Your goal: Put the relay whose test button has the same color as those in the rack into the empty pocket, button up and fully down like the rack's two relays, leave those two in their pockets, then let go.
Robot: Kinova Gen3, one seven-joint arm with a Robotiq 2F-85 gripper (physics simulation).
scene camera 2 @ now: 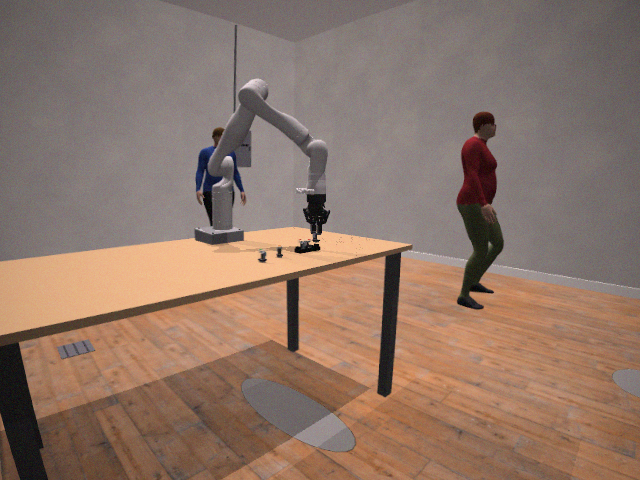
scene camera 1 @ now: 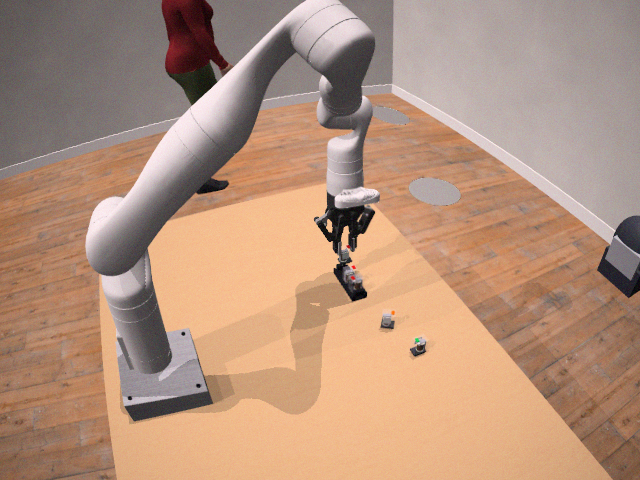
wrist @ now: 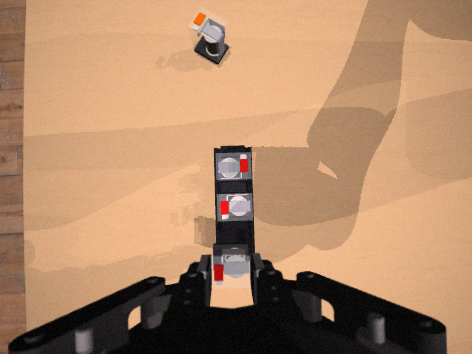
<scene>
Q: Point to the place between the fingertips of my gripper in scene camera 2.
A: At 316, 234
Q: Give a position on a relay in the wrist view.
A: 230, 206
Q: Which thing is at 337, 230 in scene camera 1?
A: My gripper.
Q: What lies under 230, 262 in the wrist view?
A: A relay.
</scene>
